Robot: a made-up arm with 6 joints. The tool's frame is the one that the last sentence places. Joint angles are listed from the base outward.
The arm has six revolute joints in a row. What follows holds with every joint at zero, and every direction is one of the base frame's.
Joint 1 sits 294.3 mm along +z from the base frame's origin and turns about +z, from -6.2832 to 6.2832 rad.
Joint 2 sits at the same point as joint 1 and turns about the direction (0, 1, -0.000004), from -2.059 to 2.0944 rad.
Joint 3 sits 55.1 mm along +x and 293.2 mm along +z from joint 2 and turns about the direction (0, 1, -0.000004), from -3.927 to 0.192 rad.
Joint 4 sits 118.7 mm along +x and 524.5 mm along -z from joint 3 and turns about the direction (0, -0.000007, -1), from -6.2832 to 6.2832 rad.
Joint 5 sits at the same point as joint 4 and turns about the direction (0, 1, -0.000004), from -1.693 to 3.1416 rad.
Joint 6 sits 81 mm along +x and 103.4 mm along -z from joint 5 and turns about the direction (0, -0.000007, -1), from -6.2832 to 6.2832 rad.
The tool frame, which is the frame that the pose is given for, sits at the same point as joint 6; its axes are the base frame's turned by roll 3.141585, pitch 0 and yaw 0 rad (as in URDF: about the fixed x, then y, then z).
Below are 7 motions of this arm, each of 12 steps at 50 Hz.
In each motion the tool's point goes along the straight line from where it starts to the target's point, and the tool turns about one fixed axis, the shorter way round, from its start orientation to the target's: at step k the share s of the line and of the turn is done. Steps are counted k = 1, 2, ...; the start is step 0. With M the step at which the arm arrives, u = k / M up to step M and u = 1 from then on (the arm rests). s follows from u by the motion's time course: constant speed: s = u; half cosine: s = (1 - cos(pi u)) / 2; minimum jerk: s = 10 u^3 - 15 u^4 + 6 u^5.
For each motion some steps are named. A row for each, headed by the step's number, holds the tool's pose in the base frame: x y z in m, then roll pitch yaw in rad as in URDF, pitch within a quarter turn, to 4 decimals.
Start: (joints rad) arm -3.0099 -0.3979 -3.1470 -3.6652 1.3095 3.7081
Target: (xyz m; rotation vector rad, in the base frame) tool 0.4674 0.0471 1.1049 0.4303 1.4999 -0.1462
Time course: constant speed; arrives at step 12
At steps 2, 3, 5, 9, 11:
2: 0.4804 0.0280 1.0937 1.7899 1.2253 1.4017
3: 0.4791 0.0299 1.0948 1.7734 1.2418 1.3870
5: 0.4765 0.0337 1.0971 1.7354 1.2745 1.3525
9: 0.4713 0.0414 1.1015 1.6293 1.3384 1.2533
11: 0.4687 0.0452 1.1038 1.5525 1.3689 1.1798

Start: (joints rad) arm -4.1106 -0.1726 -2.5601 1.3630 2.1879 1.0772
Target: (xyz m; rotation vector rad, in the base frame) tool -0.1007 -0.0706 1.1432 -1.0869 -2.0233 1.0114
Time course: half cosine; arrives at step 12
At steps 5, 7, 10, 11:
5: -0.1506 -0.0040 1.1261 -2.1810 -0.0553 2.1893
7: -0.1301 -0.0314 1.1331 -2.1567 -0.1000 2.1391
10: -0.1060 -0.0635 1.1414 -2.1252 -0.1507 2.0784
11: -0.1020 -0.0688 1.1427 -2.1197 -0.1588 2.0682

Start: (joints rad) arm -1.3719 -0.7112 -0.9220 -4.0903 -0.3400 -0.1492
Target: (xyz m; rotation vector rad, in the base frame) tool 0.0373 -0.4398 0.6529 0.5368 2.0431 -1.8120
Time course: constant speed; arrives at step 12
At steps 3, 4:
3: 0.0084 -0.4474 0.6458 -1.7184 0.4748 3.0188
4: 0.0116 -0.4465 0.6466 -1.7171 0.4803 3.0265

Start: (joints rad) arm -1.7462 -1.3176 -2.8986 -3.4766 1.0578 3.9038
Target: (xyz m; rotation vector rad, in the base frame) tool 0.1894 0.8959 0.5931 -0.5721 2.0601 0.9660
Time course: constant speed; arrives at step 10
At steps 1, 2, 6, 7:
1: 0.1776 0.8997 0.5834 2.4911 0.9197 -2.8454
2: 0.1790 0.8993 0.5845 2.4725 0.9211 -2.8652
6: 0.1842 0.8976 0.5888 2.3977 0.9241 -2.9451
7: 0.1855 0.8972 0.5899 2.3789 0.9243 -2.9652

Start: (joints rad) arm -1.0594 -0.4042 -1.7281 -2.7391 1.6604 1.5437
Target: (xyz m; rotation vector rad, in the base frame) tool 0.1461 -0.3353 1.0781 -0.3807 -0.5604 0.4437
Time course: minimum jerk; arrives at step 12
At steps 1, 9, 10, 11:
1: 0.1203 -0.3026 1.0891 -0.6810 -0.3556 0.7114
9: 0.1434 -0.3319 1.0792 -0.5460 -0.4274 0.5953
10: 0.1452 -0.3341 1.0785 -0.5352 -0.4322 0.5859
11: 0.1460 -0.3351 1.0782 -0.5303 -0.4344 0.5816

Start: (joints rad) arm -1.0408 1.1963 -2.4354 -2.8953 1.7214 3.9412
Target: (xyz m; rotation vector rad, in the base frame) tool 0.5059 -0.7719 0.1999 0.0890 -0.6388 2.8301
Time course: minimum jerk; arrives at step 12
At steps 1, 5, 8, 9, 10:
1: 0.4438 -0.8118 0.3747 -0.2981 0.0360 2.8359
5: 0.4651 -0.7981 0.3147 -0.3425 -0.0158 2.8629
8: 0.4928 -0.7803 0.2368 -0.4023 -0.0812 2.9014
9: 0.4994 -0.7761 0.2181 -0.4171 -0.0965 2.9112
10: 0.5037 -0.7733 0.2061 -0.4267 -0.1062 2.9176

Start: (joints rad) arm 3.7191 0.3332 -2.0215 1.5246 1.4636 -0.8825
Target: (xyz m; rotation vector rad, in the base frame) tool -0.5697 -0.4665 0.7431 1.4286 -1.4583 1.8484
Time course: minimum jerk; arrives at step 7
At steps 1, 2, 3, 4, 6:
1: -0.5739 -0.4858 0.7392 -1.6335 -1.0047 -2.6224
2: -0.5734 -0.4834 0.7397 -1.6398 -1.0113 -2.6138
3: -0.5724 -0.4790 0.7406 -1.6519 -1.0233 -2.5974
4: -0.5713 -0.4738 0.7416 -1.6670 -1.0373 -2.5772
6: -0.5698 -0.4670 0.7430 -1.6880 -1.0554 -2.5495

